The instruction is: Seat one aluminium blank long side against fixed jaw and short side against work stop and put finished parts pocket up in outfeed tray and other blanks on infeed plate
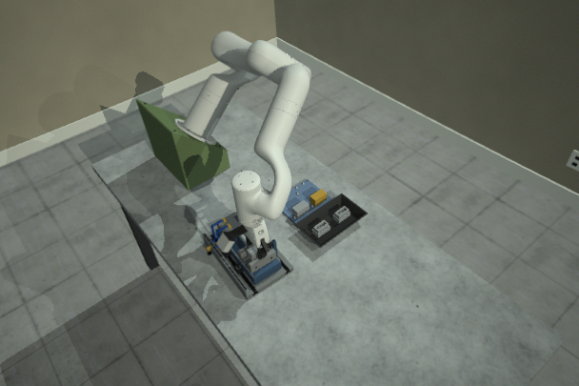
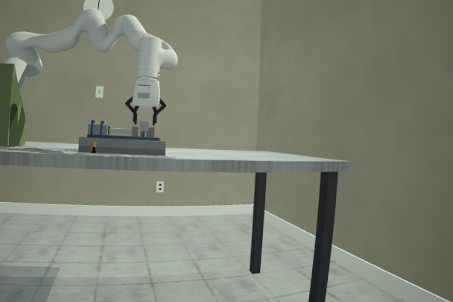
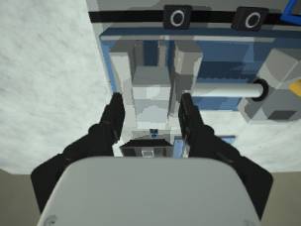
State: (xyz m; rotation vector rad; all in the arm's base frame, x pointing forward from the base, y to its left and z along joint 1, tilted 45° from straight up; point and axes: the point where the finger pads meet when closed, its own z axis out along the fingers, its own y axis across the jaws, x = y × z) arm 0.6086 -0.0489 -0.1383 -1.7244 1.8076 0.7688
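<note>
The aluminium blank lies 2 cm below my hand. Also, from my hand: moving jaw 3 cm behind, 4 cm below; cylinder rod 9 cm behind, 1 cm to the left, 4 cm below; fixed jaw 3 cm ahead, 4 cm below.
</note>
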